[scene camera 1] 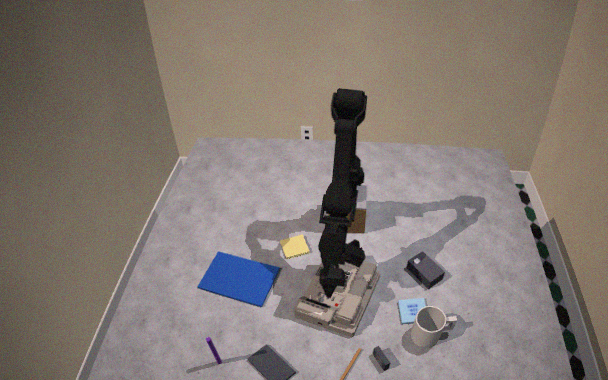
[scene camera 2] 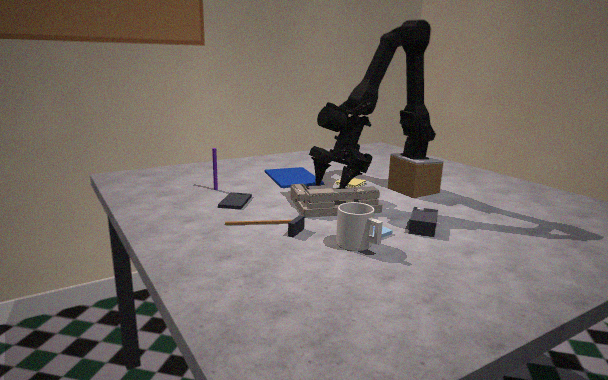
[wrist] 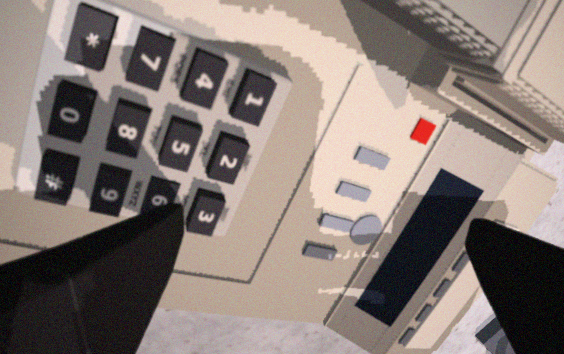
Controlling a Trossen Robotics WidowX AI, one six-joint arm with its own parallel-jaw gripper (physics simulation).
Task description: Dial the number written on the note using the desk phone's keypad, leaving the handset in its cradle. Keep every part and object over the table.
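Seen in the pictures: gripper, fingertip midpoint: (scene camera 1: 328,287) (wrist: 327,225); arm's base, origin of the base link: (scene camera 2: 414,156).
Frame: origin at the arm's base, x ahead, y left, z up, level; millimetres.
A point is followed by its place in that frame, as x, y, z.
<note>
The beige desk phone (scene camera 1: 318,314) @(389, -15, -68) (scene camera 2: 330,206) @(351, 95, -84) (wrist: 280,300) @(301, -54, -87) stands under my gripper (scene camera 1: 329,295) @(300, -4, -67) (scene camera 2: 330,187) @(300, -4, -67) (wrist: 327,225) @(300, -4, -67), which is open and empty, fingers pointing down. In the wrist view one fingertip covers part of the 6 key (wrist: 159,196) @(251, -5, -82), beside the 3 key (wrist: 206,214) @(265, -8, -79); the other is beyond the dark display (wrist: 420,247) @(351, -20, -76). Contact with a key cannot be told. The handset (scene camera 1: 361,287) @(297, 85, -51) (wrist: 480,17) @(312, 60, -51) lies in its cradle. The light blue note (scene camera 1: 407,312) @(330, 220, -99) (scene camera 2: 384,232) @(302, 267, -99) lies beside the mug, its writing too small to read. A yellow pad (scene camera 1: 295,246) @(141, -134, -99) (scene camera 2: 352,183) @(151, -110, -99) lies beyond the phone.
A white mug (scene camera 1: 425,330) @(427, 261, -24) (scene camera 2: 354,230) @(414, 307, -60) and black box (scene camera 1: 425,270) @(197, 261, -73) (scene camera 2: 423,222) @(216, 300, -75) stand near the note. A blue folder (scene camera 1: 240,280) @(298, -263, -101) (scene camera 2: 294,177) @(292, -250, -101), upright purple stick (scene camera 1: 213,350) @(570, -237, -29) (scene camera 2: 215,169) @(565, -235, -43), dark slab (scene camera 1: 271,363) @(541, -106, -100) (scene camera 2: 235,200) @(550, -92, -100), orange pencil (scene camera 1: 351,363) @(503, 91, -102) (scene camera 2: 257,223) @(549, 79, -106) and small black block (scene camera 1: 381,358) @(491, 163, -77) (scene camera 2: 296,226) @(490, 178, -87) surround the phone.
</note>
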